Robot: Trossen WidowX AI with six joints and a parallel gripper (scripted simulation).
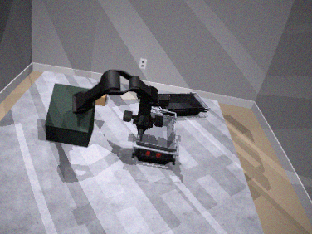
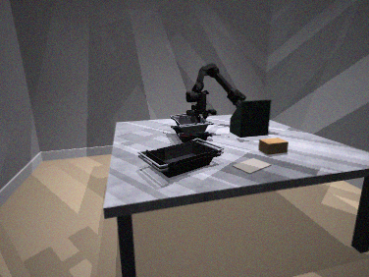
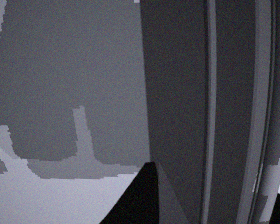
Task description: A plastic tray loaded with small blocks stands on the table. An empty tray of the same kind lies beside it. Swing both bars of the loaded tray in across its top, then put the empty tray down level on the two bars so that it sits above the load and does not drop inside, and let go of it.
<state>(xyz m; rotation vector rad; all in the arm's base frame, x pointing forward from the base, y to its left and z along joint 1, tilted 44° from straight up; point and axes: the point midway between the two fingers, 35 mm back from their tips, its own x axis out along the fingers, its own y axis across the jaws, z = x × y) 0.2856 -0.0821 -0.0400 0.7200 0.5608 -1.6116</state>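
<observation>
Right now the loaded tray is 70 mm ahead of my gripper tip, 10 mm to the right of it and 30 mm above it. The rest, counted from my gripper tip: brown block: 250 mm behind, 380 mm to the left, 50 mm below; flat white card: 20 mm behind, 500 mm to the left, 80 mm below.
</observation>
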